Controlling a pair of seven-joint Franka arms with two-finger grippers.
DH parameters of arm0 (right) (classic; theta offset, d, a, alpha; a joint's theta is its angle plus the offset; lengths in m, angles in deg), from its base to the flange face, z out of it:
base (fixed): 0 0 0 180
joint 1: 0 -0.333 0 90
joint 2: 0 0 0 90
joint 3: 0 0.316 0.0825 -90
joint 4: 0 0 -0.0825 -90
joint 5: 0 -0.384 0 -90
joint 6: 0 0 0.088 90
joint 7: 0 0.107 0 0
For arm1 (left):
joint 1: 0 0.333 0 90
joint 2: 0 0 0 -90
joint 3: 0 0.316 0.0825 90
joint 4: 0 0 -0.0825 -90
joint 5: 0 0.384 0 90
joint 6: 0 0 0.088 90
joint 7: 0 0.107 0 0
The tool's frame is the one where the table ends.
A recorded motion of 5 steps. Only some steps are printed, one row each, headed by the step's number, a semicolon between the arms.
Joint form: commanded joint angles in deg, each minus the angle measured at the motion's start. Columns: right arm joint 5, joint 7, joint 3, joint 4, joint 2, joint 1, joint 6; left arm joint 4, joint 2, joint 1, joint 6, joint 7, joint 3, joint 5.
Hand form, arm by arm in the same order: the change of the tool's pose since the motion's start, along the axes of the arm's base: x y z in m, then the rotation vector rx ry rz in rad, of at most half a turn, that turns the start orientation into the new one. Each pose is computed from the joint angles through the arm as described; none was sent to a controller.
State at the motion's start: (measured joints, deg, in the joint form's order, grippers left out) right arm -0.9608 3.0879 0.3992 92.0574 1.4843 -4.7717 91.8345; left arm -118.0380 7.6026 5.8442 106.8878 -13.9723 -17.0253 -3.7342
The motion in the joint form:
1: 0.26 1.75 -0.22 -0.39 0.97 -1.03 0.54; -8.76 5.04 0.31 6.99 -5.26 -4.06 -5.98
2: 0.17 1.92 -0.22 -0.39 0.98 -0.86 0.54; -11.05 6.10 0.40 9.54 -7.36 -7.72 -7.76
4: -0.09 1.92 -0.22 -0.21 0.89 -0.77 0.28; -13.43 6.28 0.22 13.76 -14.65 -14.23 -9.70
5: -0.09 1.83 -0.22 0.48 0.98 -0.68 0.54; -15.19 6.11 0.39 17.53 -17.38 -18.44 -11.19
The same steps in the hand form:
1: 0.0050 0.0081 -0.0056 -0.0056 0.0006 -0.0162; -0.0345 -0.0328 -0.0223 -0.0556 -0.0347 0.0826
2: 0.0052 0.0066 -0.0057 -0.0041 0.0010 -0.0223; -0.0489 -0.0613 -0.0318 -0.0638 -0.0470 0.0788
4: 0.0042 0.0060 -0.0066 -0.0003 0.0076 -0.0241; -0.0714 -0.1122 -0.0497 -0.0676 -0.0614 0.1182
5: 0.0045 0.0052 -0.0129 -0.0013 0.0166 -0.0242; -0.0862 -0.1407 -0.0638 -0.0806 -0.0779 0.1196

